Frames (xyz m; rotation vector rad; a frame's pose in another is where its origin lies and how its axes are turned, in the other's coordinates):
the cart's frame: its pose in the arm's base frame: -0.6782 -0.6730 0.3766 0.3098 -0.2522 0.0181
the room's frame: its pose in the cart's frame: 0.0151 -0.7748 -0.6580 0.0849 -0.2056 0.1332
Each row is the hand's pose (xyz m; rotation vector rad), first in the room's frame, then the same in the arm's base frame.
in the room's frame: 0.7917 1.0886 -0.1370 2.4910 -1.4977 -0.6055
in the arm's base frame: 0.0688 -0.1282 0.1565 -2.5202 1.1524 0.2424
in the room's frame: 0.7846 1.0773 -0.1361 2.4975 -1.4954 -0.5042
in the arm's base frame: 0.0646 -0.1392 0.1502 -2.5226 1.1797 0.1487
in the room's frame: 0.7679 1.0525 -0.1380 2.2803 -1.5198 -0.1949
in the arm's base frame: 0.0558 -0.1619 0.1328 -2.5661 1.4812 -0.1067
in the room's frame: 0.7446 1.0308 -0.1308 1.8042 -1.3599 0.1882
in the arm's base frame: 0.0367 -0.1855 0.1206 2.2646 -1.6931 0.4810
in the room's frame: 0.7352 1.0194 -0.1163 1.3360 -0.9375 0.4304
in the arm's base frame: 0.0247 -0.2019 0.1244 1.6819 -1.3805 0.7163
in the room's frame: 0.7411 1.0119 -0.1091 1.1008 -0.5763 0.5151
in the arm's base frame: 0.0284 -0.2114 0.1306 1.3894 -1.0547 0.8128
